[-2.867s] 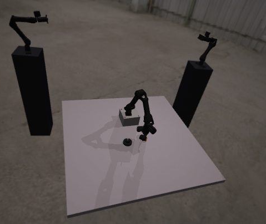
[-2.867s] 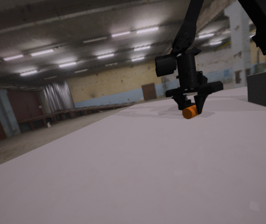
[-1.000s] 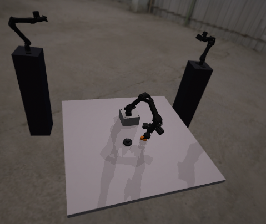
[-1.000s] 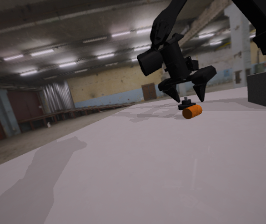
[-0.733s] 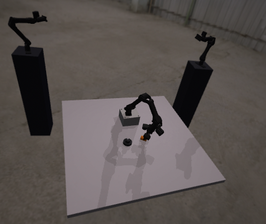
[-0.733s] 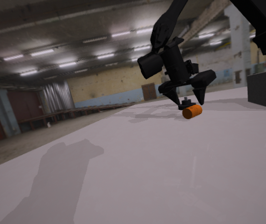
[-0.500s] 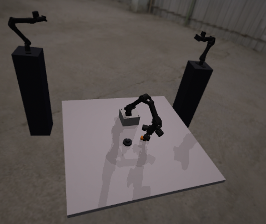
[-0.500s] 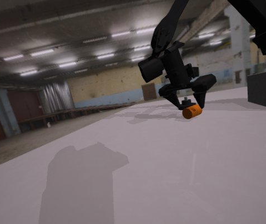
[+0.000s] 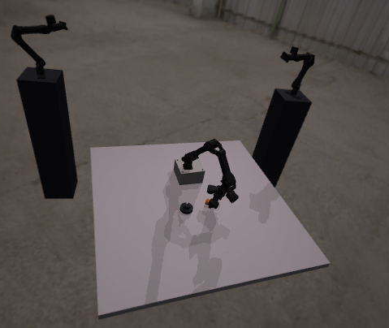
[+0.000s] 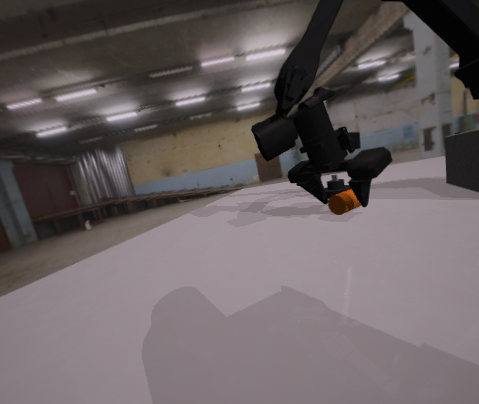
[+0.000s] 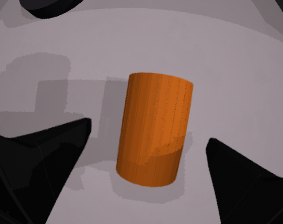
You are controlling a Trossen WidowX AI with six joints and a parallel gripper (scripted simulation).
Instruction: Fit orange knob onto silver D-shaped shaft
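The silver shaft lies 40 mm ahead of my gripper tip, 170 mm to the right of it and 20 mm above it. From my gripper tip the other things lie so: orange knob: 10 mm to the left, 10 mm above.
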